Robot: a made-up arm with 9 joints. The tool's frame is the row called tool. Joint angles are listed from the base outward. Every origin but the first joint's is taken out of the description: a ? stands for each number. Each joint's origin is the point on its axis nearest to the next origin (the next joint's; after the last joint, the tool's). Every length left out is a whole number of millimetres.
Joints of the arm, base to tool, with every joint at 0 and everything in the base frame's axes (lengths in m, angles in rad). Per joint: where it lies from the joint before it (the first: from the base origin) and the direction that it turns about. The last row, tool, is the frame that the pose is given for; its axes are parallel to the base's.
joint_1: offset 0 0 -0.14 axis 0 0 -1
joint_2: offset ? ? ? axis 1 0 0
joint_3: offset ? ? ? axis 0 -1 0
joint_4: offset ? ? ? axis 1 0 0
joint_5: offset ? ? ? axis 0 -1 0
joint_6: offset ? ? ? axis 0 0 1
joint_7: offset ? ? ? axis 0 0 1
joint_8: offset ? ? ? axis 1 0 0
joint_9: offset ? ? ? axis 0 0 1
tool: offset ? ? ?
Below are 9 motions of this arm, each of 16 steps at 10 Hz.
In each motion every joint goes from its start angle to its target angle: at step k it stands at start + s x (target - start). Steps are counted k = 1, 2, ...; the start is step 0. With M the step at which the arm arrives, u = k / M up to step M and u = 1 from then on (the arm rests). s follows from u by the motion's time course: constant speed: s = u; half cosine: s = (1 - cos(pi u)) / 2; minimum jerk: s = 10 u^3 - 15 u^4 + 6 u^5.
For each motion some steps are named. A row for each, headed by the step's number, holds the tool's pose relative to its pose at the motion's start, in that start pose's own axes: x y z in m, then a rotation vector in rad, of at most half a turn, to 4 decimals.
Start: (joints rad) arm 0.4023 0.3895 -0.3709 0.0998 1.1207 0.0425 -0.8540 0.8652 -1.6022
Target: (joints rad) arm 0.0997 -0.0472 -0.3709 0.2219 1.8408 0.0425 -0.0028 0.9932 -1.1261
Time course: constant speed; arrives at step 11
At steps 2, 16:
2: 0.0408 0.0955 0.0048 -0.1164 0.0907 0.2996
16: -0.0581 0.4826 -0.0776 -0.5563 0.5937 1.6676

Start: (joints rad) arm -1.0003 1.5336 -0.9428 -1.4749 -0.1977 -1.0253 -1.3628 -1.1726 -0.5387
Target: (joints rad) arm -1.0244 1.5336 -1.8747 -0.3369 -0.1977 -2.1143 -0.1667 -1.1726 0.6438
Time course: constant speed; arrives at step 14
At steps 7, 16:
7: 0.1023 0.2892 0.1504 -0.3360 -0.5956 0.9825
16: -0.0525 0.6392 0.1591 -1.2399 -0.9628 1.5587

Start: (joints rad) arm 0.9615 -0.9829 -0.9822 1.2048 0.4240 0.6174 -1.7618 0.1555 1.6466
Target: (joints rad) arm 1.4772 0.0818 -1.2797 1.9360 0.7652 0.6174 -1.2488 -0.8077 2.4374
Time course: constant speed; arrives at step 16
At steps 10, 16:
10: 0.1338 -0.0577 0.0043 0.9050 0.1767 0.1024
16: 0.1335 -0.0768 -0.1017 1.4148 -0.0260 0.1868

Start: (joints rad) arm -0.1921 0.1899 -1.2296 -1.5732 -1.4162 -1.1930 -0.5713 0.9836 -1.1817
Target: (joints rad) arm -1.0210 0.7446 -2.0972 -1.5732 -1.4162 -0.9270 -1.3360 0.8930 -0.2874
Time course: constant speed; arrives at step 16
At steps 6, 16:
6: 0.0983 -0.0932 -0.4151 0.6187 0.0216 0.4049
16: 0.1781 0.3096 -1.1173 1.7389 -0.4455 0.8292

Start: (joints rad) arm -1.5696 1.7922 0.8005 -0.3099 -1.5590 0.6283 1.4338 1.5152 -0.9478
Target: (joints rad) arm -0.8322 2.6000 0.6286 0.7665 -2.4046 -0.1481 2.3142 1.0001 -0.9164
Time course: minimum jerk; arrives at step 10
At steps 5, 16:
5: 0.0576 0.0672 -0.2499 -0.8474 0.4798 0.2559
16: 0.0921 -0.3104 -0.3828 -1.5169 1.1798 0.0360

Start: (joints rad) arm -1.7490 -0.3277 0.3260 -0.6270 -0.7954 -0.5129 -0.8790 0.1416 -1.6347
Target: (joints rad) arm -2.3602 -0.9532 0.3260 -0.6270 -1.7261 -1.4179 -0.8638 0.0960 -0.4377
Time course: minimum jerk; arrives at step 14
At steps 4, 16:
4: -0.0251 0.0155 -0.0580 0.0998 -0.0646 0.0562
16: -0.2937 0.1817 -0.3152 0.4429 -0.4216 0.0611

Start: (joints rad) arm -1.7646 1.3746 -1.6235 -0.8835 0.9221 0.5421 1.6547 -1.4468 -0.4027
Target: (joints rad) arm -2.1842 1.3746 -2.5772 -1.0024 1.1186 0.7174 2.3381 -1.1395 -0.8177
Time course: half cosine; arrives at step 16
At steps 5, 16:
5: 0.0078 -0.1531 0.1236 0.2344 -0.3254 -0.2533
16: -0.2630 -0.6665 0.3488 0.8310 -1.5472 -0.9170

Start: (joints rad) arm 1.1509 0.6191 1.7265 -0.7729 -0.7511 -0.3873 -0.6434 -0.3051 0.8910
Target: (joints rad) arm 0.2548 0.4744 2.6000 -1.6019 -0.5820 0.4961 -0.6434 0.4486 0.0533
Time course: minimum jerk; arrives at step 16
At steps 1, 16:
1: -0.0001 -0.0001 0.0001 0.0011 -0.0025 -0.0006
16: 0.1629 0.0133 0.0232 0.8630 -0.2917 -0.3052

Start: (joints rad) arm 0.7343 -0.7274 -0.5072 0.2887 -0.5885 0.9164 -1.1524 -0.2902 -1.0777
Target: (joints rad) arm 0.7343 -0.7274 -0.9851 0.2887 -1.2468 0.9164 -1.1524 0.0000 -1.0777
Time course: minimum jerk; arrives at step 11
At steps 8, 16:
8: 0.1444 0.1600 0.1500 -0.8053 0.5428 0.0802
16: 0.1651 0.1913 0.1526 -0.9273 0.6216 0.0751

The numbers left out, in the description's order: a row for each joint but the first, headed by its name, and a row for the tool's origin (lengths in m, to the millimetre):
joint_2: -0.395 -0.011 0
joint_3: 0 0.04 0.067
joint_4: -0.049 0 -0.288
joint_5: 0 0.028 0.184
joint_6: -0.08 0 -0.044
joint_7: 0.091 0.268 0
joint_8: 0.061 -0.118 0
joint_9: 0 -0.092 0.194
tool: 0.021 -0.093 0

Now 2 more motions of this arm.
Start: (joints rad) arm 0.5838 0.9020 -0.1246 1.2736 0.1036 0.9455 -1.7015 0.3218 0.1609
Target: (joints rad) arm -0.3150 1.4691 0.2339 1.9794 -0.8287 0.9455 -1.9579 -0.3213 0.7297
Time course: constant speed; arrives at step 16
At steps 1, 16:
1: 0.0117 0.0319 0.0521 -0.0358 0.1171 -0.0327
16: 0.4023 0.1584 0.1485 0.4129 1.7845 0.1344

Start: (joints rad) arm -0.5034 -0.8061 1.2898 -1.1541 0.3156 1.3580 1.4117 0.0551 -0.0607
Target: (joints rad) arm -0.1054 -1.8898 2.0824 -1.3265 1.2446 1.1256 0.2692 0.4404 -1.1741
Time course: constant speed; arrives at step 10
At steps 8, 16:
8: -0.2400 0.0487 -0.1470 -1.4639 0.3894 -1.5932
16: -0.2643 0.1353 -0.1345 -1.9287 -0.2091 -1.6800

